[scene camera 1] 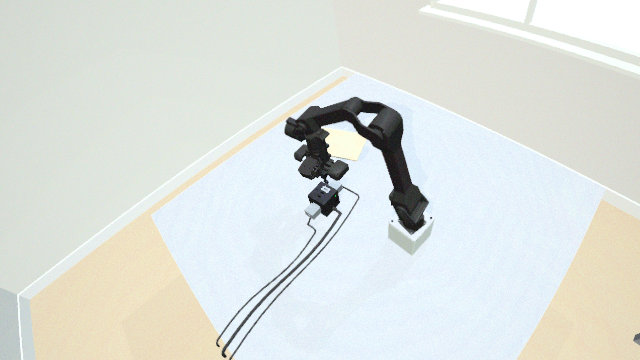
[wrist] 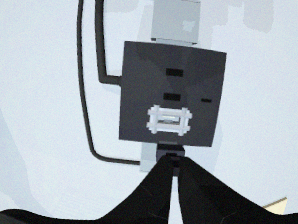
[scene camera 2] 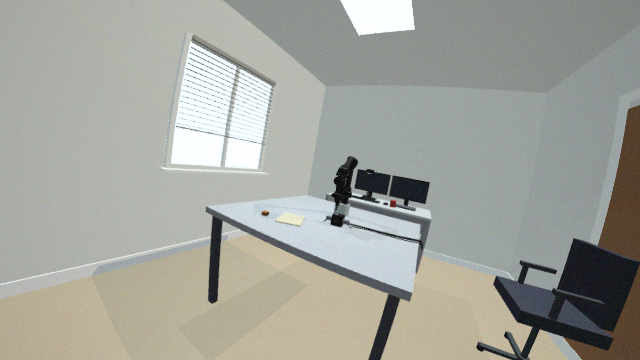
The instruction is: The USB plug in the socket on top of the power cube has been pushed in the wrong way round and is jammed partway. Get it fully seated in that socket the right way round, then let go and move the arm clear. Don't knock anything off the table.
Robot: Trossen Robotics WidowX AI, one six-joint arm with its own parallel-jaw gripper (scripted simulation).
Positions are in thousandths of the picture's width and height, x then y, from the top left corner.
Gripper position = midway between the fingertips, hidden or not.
I see my gripper (scene camera 1: 507, 496), a yellow notepad (scene camera 1: 537, 401) and a black power cube (scene camera 1: 513, 562).
My gripper shows as well in the wrist view (wrist: 582, 734).
